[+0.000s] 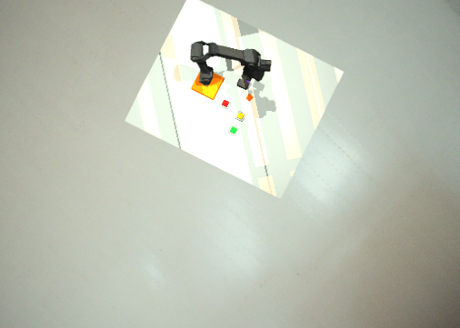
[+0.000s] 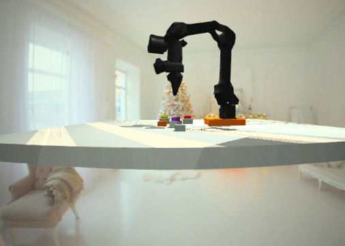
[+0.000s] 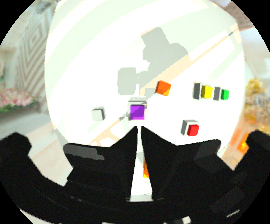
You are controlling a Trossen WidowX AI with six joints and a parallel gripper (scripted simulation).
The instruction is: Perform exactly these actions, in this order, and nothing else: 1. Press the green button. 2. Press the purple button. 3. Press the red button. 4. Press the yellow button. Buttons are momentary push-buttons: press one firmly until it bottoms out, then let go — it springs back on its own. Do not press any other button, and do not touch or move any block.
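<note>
Right now the red button is 5 cm behind my gripper tip, 18 cm to the right of it and 10 cm below it. Round my gripper tip: grey block: 2 cm behind, 11 cm to the left, 11 cm below; then purple button: 9 cm below; then orange block: 6 cm ahead, 6 cm to the right, 11 cm below.
</note>
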